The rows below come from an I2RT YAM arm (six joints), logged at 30 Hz.
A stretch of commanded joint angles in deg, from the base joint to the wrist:
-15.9 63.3 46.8 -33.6 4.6 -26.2
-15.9 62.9 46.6 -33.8 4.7 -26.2
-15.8 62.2 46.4 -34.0 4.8 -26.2
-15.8 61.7 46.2 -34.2 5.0 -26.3
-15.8 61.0 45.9 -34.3 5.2 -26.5
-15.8 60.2 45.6 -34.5 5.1 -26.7
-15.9 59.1 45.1 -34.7 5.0 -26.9
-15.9 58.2 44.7 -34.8 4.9 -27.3
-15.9 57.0 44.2 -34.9 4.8 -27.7
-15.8 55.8 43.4 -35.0 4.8 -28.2
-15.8 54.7 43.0 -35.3 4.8 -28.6
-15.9 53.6 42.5 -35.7 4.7 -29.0
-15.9 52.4 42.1 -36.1 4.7 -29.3
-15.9 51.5 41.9 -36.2 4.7 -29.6
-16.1 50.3 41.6 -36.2 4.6 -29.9
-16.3 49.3 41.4 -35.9 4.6 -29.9
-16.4 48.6 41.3 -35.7 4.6 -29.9
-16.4 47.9 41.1 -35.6 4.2 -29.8
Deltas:
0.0 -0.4 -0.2 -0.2 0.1 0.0
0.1 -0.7 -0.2 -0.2 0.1 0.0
0.0 -0.5 -0.2 -0.2 0.2 -0.1
0.0 -0.7 -0.3 -0.1 0.2 -0.2
0.0 -0.8 -0.3 -0.2 -0.1 -0.2
-0.1 -1.1 -0.5 -0.2 -0.1 -0.2
0.0 -0.9 -0.4 -0.1 -0.1 -0.4
0.0 -1.2 -0.5 -0.1 -0.1 -0.4
0.1 -1.2 -0.8 -0.1 0.0 -0.5
0.0 -1.1 -0.4 -0.3 0.0 -0.4
-0.1 -1.1 -0.5 -0.4 -0.1 -0.4
0.0 -1.2 -0.4 -0.4 0.0 -0.3
0.0 -0.9 -0.2 -0.1 0.0 -0.3
-0.2 -1.2 -0.3 0.0 -0.1 -0.3
-0.2 -1.0 -0.2 0.3 0.0 0.0
-0.1 -0.7 -0.1 0.2 0.0 0.0
0.0 -0.7 -0.2 0.1 -0.4 0.1

